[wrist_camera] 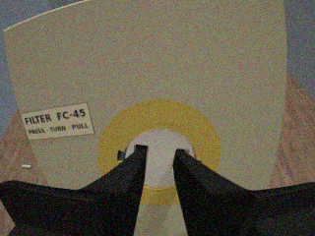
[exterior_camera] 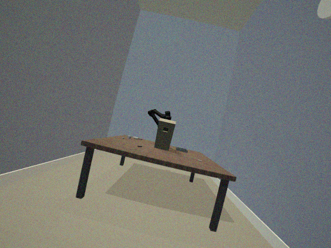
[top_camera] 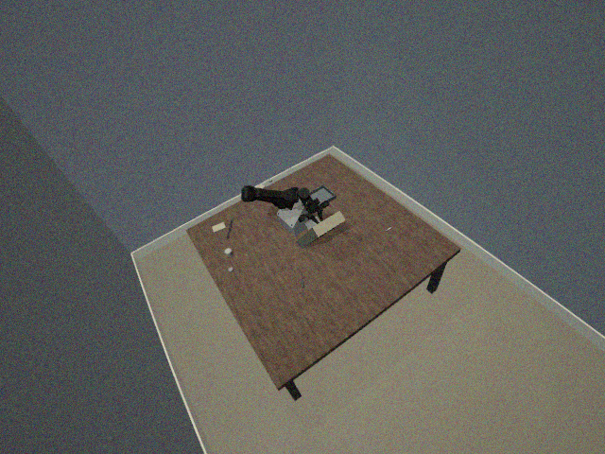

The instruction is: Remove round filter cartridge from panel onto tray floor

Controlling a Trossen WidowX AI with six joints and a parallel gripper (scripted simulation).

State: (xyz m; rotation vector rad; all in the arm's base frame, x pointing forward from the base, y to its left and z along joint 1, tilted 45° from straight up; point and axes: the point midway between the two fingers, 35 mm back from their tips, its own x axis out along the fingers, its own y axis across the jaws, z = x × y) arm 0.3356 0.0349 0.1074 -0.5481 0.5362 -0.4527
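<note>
Now: the dark tray 38 cm behind my gripper tip, 34 cm to the left of it and 26 cm below it. Also, from my gripper tip: round filter cartridge 1 cm below, 1 cm ahead.
</note>
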